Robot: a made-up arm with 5 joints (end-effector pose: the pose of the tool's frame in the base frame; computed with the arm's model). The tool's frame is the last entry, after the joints. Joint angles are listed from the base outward.
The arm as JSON. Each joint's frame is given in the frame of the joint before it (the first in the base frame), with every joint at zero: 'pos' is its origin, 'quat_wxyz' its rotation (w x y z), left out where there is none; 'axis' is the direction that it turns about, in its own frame. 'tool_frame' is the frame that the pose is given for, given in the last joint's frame.
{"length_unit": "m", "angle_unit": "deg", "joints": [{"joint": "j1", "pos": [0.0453, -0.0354, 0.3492], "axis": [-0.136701, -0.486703, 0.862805]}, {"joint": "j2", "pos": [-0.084, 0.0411, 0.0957], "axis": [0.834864, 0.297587, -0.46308]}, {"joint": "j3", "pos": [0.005, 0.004, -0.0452], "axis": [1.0, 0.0, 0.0]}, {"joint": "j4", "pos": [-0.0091, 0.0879, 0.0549], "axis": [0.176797, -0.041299, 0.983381]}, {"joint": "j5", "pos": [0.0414, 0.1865, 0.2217], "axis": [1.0, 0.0, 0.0]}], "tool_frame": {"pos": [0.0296, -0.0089, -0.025], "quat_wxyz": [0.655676, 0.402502, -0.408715, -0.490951]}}
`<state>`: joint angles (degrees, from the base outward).
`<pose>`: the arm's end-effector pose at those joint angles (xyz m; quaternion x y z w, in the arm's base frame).
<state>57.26 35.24 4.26 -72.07 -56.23</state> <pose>0.0343 0.0403 0.6426 -0.0797 -0.5093 -0.4830 0.7078</pose>
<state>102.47 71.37 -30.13 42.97 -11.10</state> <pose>-0.3156 -0.1089 0.5762 0.5952 0.0180 0.2944 0.7475</pose>
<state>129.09 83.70 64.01 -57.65 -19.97</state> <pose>0.2286 0.0254 0.4647 0.1592 0.2105 -0.3925 0.8811</pose>
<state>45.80 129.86 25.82 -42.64 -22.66</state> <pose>0.1720 -0.2125 0.2898 0.1076 0.4093 -0.8450 0.3270</pose>
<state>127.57 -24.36 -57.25 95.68 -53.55</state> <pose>0.0220 -0.3269 0.0612 0.2560 0.3285 -0.9035 0.1010</pose>
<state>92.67 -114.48 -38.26 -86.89 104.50</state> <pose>-0.0381 0.0336 0.0756 -0.5288 -0.1329 -0.8383 0.0012</pose>
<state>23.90 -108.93 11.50 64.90 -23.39</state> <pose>-0.3325 -0.0822 0.2550 -0.0817 -0.1668 0.7232 0.6652</pose>
